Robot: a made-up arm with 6 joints.
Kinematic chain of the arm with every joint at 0, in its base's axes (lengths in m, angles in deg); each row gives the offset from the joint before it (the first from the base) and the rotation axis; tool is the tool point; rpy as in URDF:
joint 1: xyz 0 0 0.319 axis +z
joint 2: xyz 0 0 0 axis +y
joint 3: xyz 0.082 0 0.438 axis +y
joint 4: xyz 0.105 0 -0.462 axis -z
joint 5: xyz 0 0 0 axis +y
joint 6: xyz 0.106 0 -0.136 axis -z
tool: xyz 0 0 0 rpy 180 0 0
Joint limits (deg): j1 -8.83..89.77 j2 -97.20..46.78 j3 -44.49..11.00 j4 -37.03..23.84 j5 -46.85..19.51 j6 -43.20..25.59
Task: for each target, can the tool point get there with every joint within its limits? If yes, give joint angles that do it. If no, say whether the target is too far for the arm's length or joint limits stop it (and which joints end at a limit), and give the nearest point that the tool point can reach.
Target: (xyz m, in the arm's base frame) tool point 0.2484 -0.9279 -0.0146
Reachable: no: joint limits stop it (at a limit: joint 1, joint 2, joint 4, joint 5) | nearest point 0.3720 -0.1280 0.0145 | short by 0.810 m
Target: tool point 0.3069 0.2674 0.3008
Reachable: yes | joints 43.49 -14.02 -9.88 9.45 0.46 8.07
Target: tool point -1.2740 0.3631 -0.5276
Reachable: no: too far | nearest point -0.0902 0.3663 -0.0290 | short by 1.284 m
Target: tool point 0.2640 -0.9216 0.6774
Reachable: no: joint limits stop it (at a limit: joint 1, joint 2, joint 3, joint 4, joint 5) | nearest point 0.0680 -0.3546 0.8827 | short by 0.634 m
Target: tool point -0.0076 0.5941 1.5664
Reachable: no: too far | nearest point -0.0008 0.2951 0.9387 | short by 0.695 m
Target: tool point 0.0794 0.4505 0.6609
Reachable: yes | joints 77.53 -33.21 -30.84 -10.40 -1.38 -16.08
